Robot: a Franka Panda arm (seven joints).
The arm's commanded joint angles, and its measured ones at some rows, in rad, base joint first. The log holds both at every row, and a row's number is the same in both.
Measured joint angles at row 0: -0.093 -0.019 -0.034 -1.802 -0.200 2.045 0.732
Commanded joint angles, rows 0 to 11: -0.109 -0.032 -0.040 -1.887 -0.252 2.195 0.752; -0.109 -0.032 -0.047 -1.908 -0.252 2.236 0.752; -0.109 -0.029 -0.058 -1.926 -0.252 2.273 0.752; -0.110 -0.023 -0.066 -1.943 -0.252 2.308 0.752; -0.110 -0.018 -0.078 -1.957 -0.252 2.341 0.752; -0.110 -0.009 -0.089 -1.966 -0.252 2.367 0.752; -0.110 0.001 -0.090 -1.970 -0.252 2.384 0.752; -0.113 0.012 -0.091 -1.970 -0.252 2.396 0.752; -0.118 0.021 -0.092 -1.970 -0.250 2.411 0.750; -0.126 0.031 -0.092 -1.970 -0.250 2.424 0.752; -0.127 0.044 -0.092 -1.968 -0.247 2.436 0.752; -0.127 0.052 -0.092 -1.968 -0.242 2.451 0.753
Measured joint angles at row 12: -0.119 0.033 -0.094 -1.963 -0.231 2.400 0.737
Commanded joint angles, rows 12 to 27: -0.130 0.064 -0.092 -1.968 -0.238 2.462 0.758; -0.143 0.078 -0.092 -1.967 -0.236 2.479 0.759; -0.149 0.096 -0.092 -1.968 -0.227 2.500 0.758; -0.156 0.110 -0.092 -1.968 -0.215 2.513 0.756; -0.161 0.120 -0.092 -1.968 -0.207 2.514 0.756; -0.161 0.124 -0.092 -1.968 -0.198 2.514 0.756; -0.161 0.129 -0.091 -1.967 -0.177 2.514 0.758; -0.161 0.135 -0.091 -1.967 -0.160 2.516 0.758; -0.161 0.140 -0.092 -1.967 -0.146 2.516 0.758; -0.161 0.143 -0.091 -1.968 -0.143 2.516 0.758; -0.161 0.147 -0.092 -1.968 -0.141 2.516 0.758; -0.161 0.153 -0.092 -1.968 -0.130 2.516 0.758; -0.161 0.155 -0.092 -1.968 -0.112 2.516 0.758; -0.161 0.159 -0.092 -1.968 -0.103 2.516 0.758; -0.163 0.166 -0.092 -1.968 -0.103 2.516 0.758; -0.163 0.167 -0.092 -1.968 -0.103 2.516 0.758
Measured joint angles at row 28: -0.159 0.160 -0.096 -1.965 -0.116 2.501 0.743
